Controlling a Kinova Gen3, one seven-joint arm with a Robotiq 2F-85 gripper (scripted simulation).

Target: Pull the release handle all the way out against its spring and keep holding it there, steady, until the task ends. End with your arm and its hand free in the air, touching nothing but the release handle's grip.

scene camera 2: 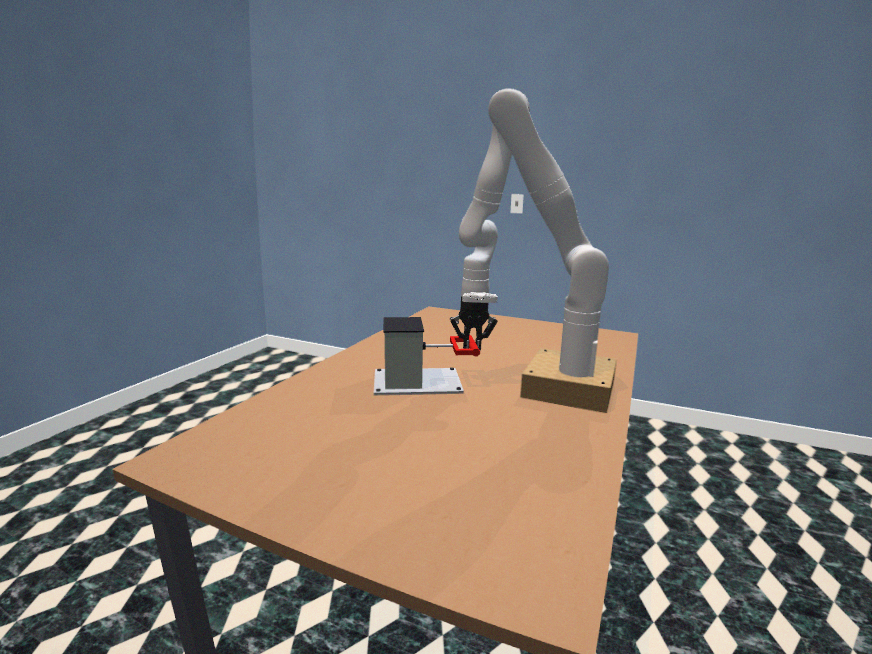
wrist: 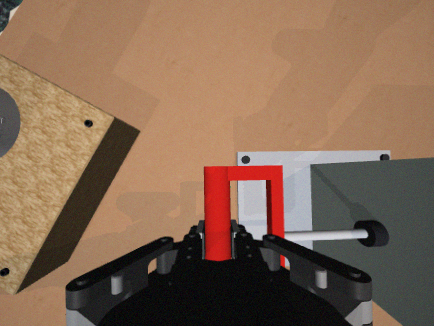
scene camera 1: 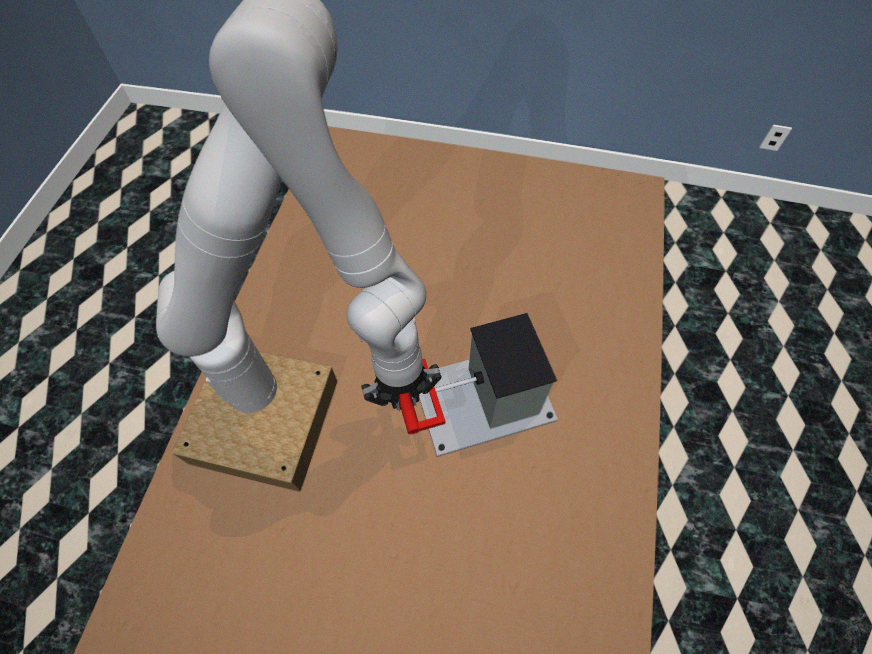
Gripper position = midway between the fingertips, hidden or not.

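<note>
I can see a light grey baseplate (wrist: pixel 296 164), and a housing (wrist: pixel 382 197) along with it. As for myself, there is my gripper (scene camera 1: pixel 405 403), which I also find in scene camera 2 (scene camera 2: pixel 471 352) and again in the wrist view (wrist: pixel 217 229).
</note>
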